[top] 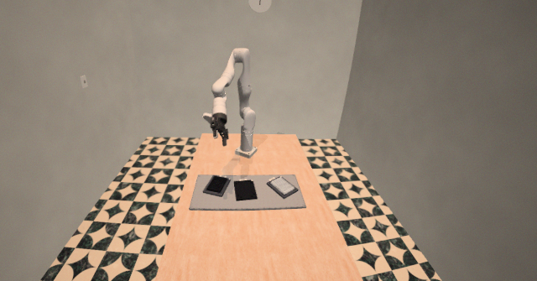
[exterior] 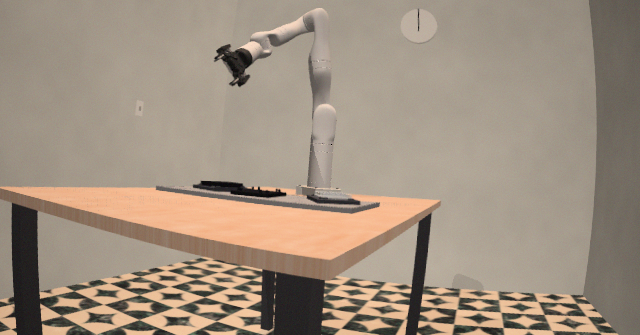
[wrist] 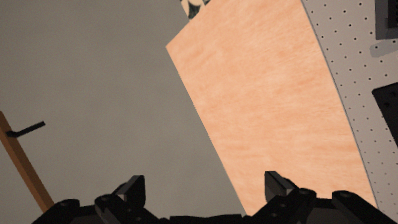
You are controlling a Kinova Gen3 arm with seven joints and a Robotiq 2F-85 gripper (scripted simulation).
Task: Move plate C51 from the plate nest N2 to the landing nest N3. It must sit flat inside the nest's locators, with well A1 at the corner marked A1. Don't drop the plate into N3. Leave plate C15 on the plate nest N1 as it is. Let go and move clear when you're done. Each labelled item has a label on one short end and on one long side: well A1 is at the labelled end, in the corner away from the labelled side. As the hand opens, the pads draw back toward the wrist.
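Now: the plate C51 36 cm below my hand, 10 cm behind it and 6 cm to the right of it. The rest, counted from my hand: plate nest N2: 37 cm below, 10 cm behind, 6 cm to the right; then landing nest N3: 37 cm below, 11 cm to the left, 8 cm behind; then A1 mark: 37 cm below, 17 cm behind, 1 cm to the left.
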